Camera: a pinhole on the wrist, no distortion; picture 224 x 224 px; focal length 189.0 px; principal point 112.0 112.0 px. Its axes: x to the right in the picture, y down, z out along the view. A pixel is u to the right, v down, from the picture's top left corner.
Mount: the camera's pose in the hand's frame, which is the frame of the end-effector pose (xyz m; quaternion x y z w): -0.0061 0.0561 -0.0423 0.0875 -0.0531 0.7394 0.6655
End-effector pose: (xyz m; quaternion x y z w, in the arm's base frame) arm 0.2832 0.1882 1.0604 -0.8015 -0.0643 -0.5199 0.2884
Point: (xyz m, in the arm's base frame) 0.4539 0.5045 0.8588
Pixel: 81.3 196.3
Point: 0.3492 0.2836 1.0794
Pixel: 8.7 93.8
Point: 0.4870 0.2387 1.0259
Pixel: 143.9 74.0
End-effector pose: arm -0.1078 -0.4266 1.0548 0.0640 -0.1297 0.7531 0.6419
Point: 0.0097 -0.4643 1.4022
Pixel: 52.8 109.7
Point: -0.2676 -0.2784 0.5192
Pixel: behind the camera
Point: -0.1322 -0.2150 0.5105
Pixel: behind the camera
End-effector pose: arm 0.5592 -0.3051 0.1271 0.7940 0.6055 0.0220 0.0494
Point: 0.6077 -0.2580 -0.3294
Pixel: 121.0 93.8
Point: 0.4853 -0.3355 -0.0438
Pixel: 38.4 162.9
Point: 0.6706 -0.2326 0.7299
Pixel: behind the camera
